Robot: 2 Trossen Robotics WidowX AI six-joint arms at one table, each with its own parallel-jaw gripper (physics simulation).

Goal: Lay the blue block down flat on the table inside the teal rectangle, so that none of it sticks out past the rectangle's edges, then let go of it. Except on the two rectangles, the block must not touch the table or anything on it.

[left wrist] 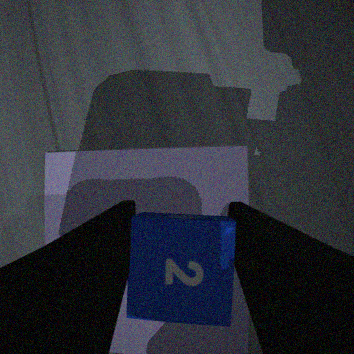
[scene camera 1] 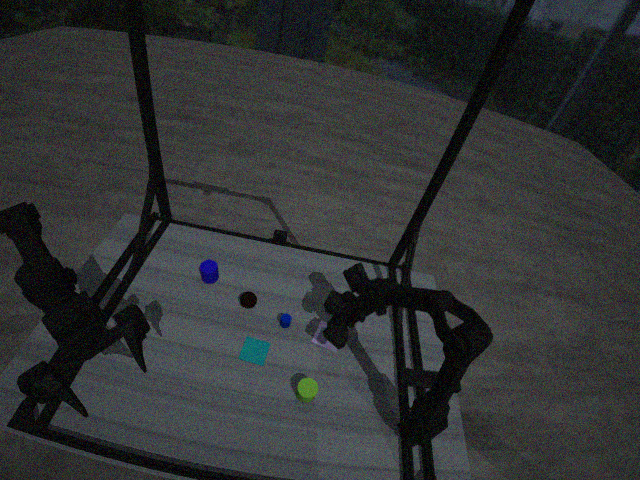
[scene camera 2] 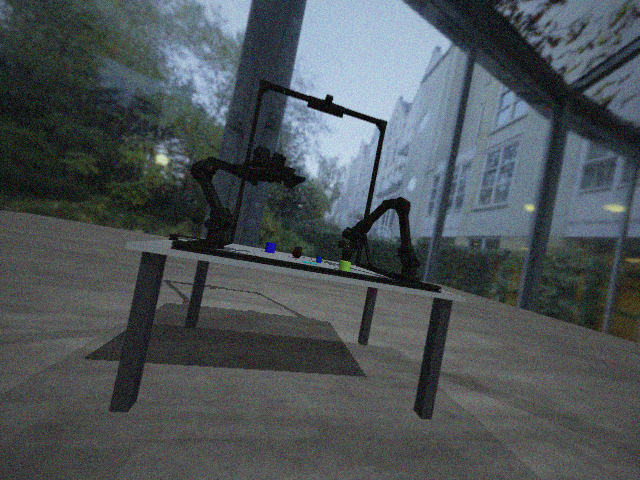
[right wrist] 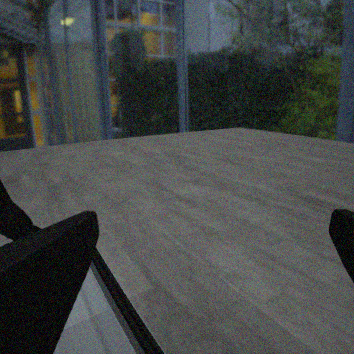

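Observation:
The blue block, marked with a 2, is between the fingers of my left gripper, which is shut on it. The block is over the lilac rectangle; I cannot tell whether it touches it. The gripper hides the block in scene camera 1. The teal rectangle lies flat near the middle of the table, left of the lilac one in scene camera 1, with no block on it. My right gripper is open and empty, raised high at the left.
A small blue cylinder stands between the lilac and teal rectangles, towards the back. A dark ball and a larger blue cylinder are farther back left. A lime cylinder stands nearer the front.

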